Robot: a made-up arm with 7 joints. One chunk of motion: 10 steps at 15 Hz.
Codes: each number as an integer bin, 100 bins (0 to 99) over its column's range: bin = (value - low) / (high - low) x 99, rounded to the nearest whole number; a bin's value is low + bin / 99 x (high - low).
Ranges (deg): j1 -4..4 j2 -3..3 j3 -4..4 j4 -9..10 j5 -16..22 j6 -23..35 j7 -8..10
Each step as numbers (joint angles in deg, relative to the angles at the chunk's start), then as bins.
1 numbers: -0.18 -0.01 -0.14 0.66 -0.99 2.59 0.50
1 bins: 47 49 48 50 39 44 47
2 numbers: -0.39 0.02 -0.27 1.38 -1.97 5.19 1.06
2 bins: 45 50 46 54 37 48 50
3 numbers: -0.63 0.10 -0.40 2.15 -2.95 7.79 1.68
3 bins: 42 51 45 58 34 53 53
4 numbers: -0.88 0.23 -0.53 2.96 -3.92 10.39 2.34
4 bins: 39 53 43 62 31 57 57
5 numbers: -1.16 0.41 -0.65 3.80 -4.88 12.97 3.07
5 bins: 35 56 41 67 29 61 61
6 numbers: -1.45 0.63 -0.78 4.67 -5.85 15.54 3.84
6 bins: 32 60 40 71 26 66 65
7 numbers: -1.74 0.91 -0.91 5.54 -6.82 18.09 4.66
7 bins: 28 65 38 76 24 70 70
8 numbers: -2.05 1.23 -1.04 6.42 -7.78 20.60 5.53
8 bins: 24 70 37 80 21 74 74
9 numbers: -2.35 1.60 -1.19 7.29 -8.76 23.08 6.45
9 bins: 20 76 35 85 19 79 79
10 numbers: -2.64 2.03 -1.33 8.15 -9.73 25.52 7.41
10 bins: 17 83 33 89 16 83 85
